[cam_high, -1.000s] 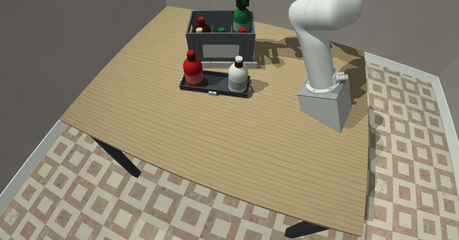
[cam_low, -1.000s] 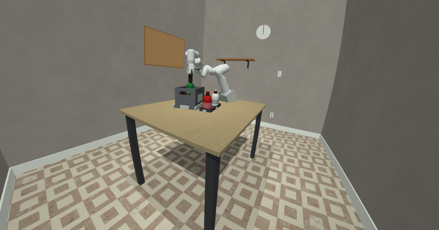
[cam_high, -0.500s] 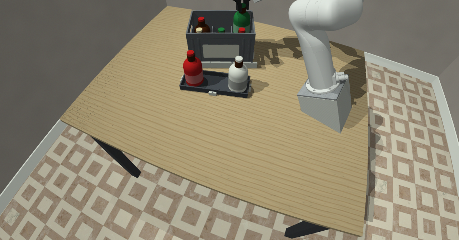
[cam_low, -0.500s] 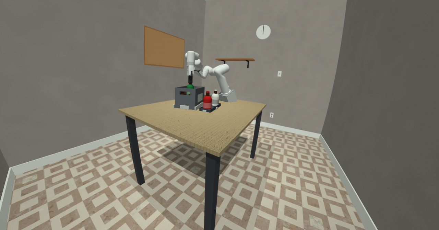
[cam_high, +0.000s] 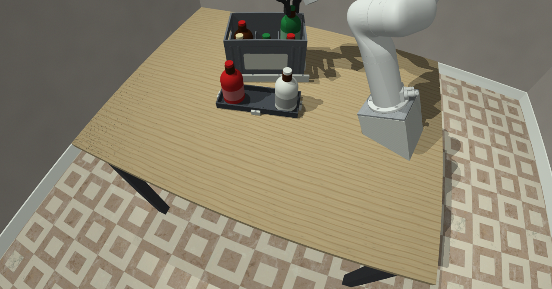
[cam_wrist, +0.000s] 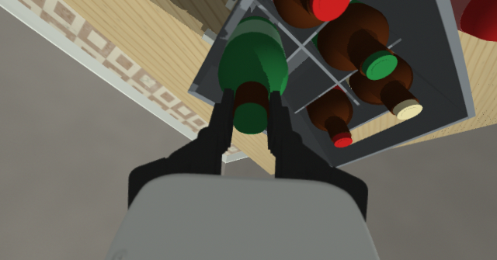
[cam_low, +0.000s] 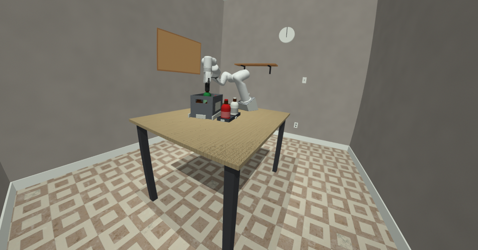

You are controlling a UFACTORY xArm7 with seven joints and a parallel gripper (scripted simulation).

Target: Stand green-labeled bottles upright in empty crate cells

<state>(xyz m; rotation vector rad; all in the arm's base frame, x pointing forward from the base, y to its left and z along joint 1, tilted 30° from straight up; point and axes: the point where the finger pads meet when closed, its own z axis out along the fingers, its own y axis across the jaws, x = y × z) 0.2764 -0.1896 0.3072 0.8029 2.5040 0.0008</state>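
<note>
The green-labeled bottle is 7 cm below my hand. Also, from my hand: white bottle 26 cm to the left, 13 cm below, 6 cm behind; dark grey crate 13 cm below, 7 cm to the left, 7 cm ahead; red bottle 28 cm to the left, 13 cm below, 12 cm ahead.
</note>
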